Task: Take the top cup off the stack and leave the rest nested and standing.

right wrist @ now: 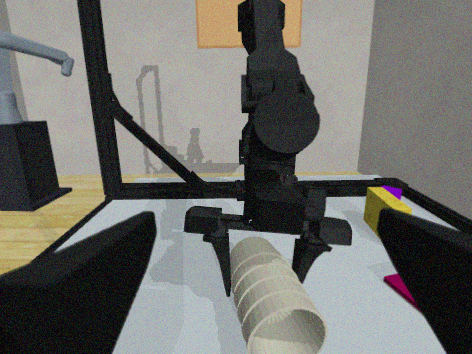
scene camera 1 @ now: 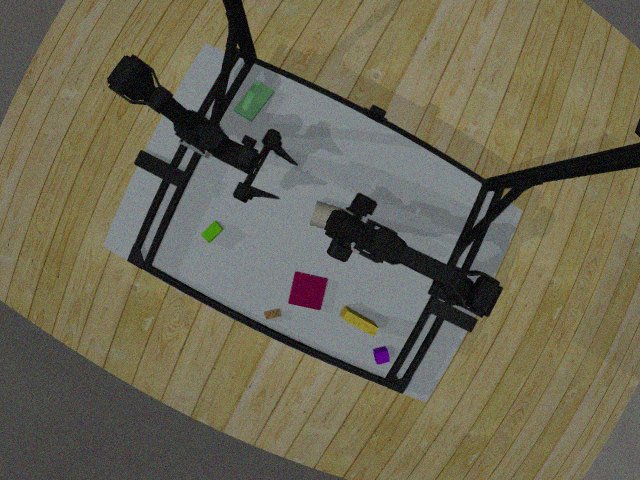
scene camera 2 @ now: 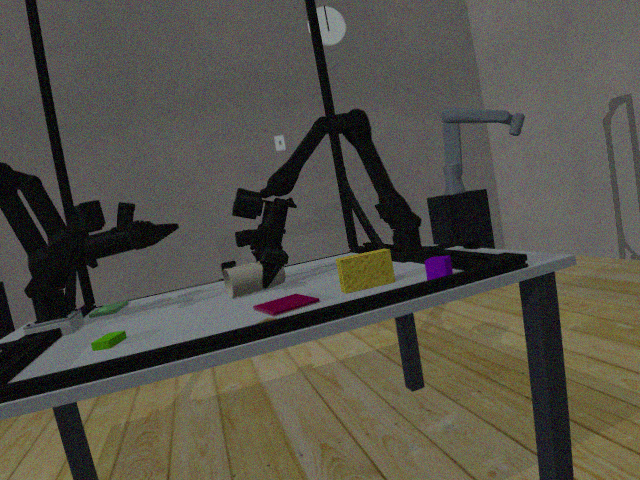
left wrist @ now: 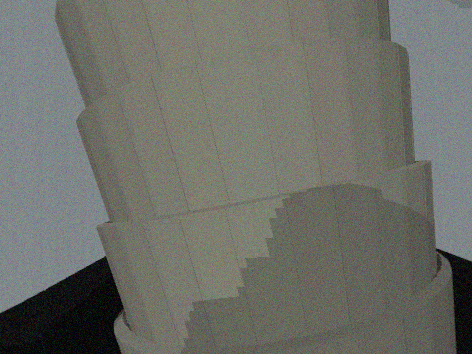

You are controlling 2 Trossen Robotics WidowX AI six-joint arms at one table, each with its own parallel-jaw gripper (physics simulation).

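A stack of nested beige cups lies on its side, its open mouth toward the right arm. Several rims show along it. Whether it touches the table cannot be told. My left gripper is shut on the stack, with one finger on each side in the right wrist view; the stack hides parts of the fingers in the left wrist view. My right gripper is open and empty, raised above the table and apart from the stack's open end.
A crimson square, a yellow sponge, a purple cube and a tan block lie toward the front. A bright green block and a pale green piece lie at the left. A black frame edges the table.
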